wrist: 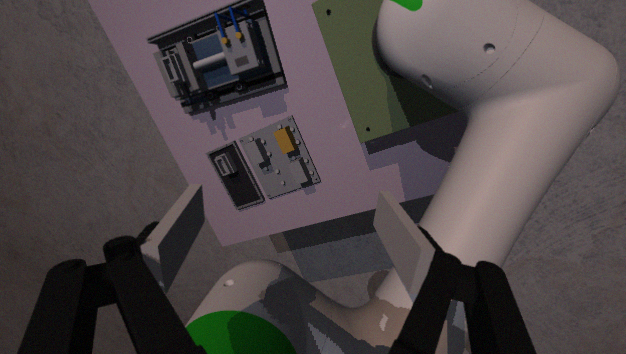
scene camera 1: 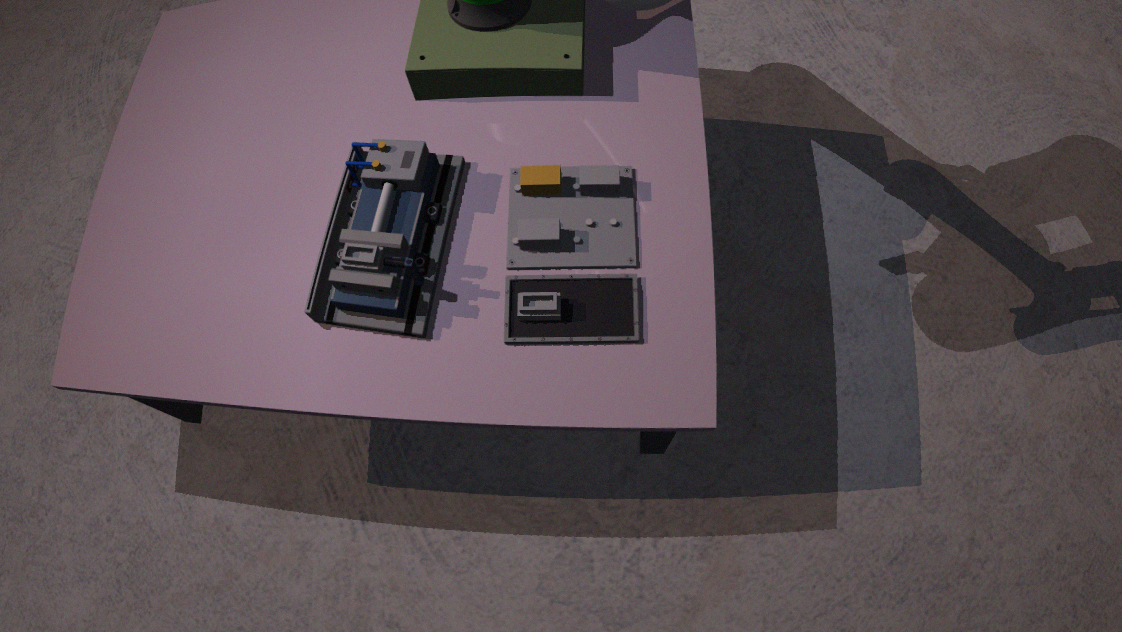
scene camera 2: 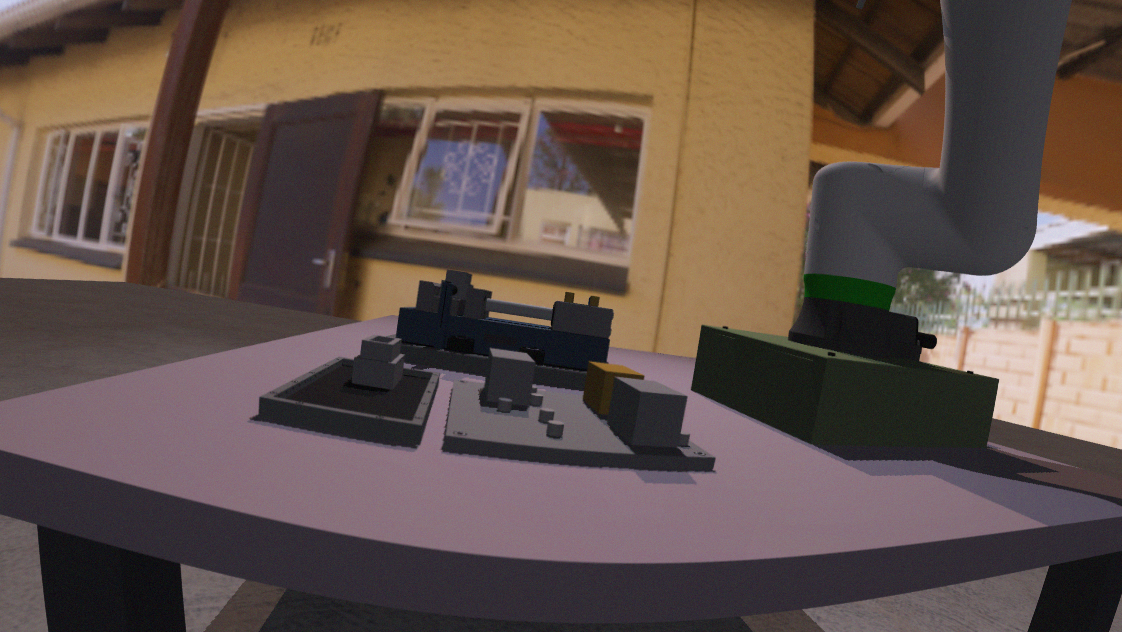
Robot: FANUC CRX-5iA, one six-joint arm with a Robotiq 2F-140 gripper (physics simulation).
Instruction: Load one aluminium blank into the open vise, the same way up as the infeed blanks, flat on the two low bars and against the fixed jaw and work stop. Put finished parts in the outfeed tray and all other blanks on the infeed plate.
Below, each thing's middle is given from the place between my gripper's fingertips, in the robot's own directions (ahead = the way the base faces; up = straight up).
My hand is 18 cm short of the brass blank (scene camera 2: 599, 382), 2 cm to the right of it and 49 cm above it. Round my hand: outfeed tray (scene camera 2: 331, 401) 37 cm ahead, 9 cm to the left, 51 cm below.
